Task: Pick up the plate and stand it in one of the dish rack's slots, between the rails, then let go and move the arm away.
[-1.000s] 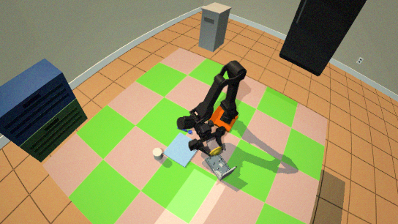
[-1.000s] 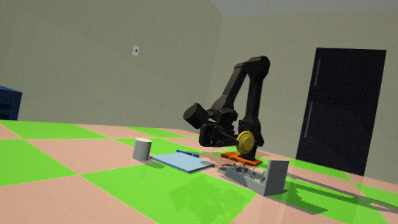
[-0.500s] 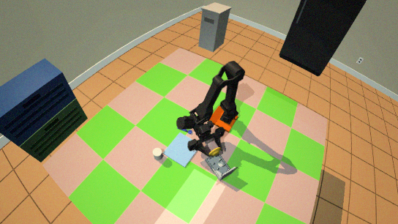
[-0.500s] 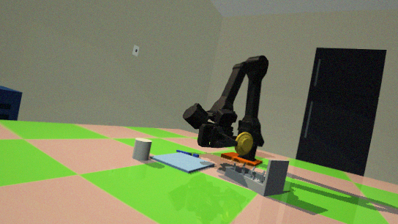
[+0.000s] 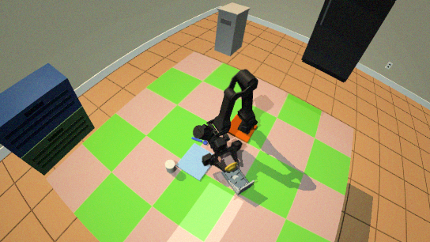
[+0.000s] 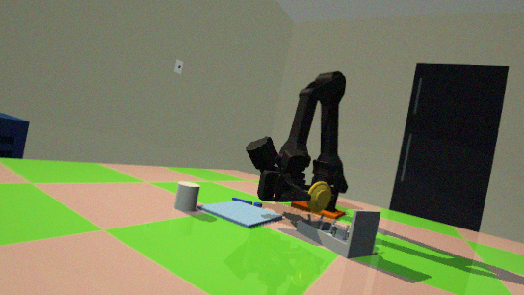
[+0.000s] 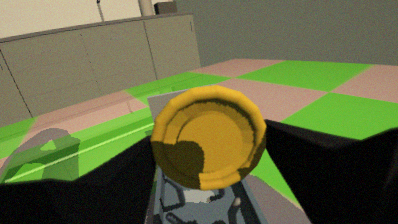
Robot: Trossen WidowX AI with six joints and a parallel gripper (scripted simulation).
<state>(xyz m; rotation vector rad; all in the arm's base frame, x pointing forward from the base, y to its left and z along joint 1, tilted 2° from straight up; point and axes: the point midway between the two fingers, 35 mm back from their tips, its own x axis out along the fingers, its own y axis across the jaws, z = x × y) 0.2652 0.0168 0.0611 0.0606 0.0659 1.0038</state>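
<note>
My gripper tip is 1 cm short of the grey dish rack, 3 cm to the right of it and 5 cm above it. Also, from my gripper tip: yellow plate: 1 cm to the right; then blue spoon: 9 cm behind, 20 cm to the right, 7 cm below; then light blue mat: 1 cm ahead, 16 cm to the right, 7 cm below.
</note>
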